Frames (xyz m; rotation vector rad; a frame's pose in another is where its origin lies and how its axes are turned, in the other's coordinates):
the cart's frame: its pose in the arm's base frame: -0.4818 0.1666 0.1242 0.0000 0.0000 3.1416
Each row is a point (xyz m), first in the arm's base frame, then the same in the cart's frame.
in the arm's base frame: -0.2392 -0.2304 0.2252
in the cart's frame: -0.2426 0.3970 0.1010
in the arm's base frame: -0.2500 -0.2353 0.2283
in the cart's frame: -0.2318 0.4019 0.1041
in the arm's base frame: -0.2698 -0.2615 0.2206
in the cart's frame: -0.2120 0.4281 0.0964
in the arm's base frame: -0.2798 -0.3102 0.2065
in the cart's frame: -0.2020 0.4768 0.0823
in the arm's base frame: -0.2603 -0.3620 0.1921
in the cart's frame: -0.2215 0.5286 0.0679
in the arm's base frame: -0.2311 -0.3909 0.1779
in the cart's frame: -0.2507 0.5575 0.0537
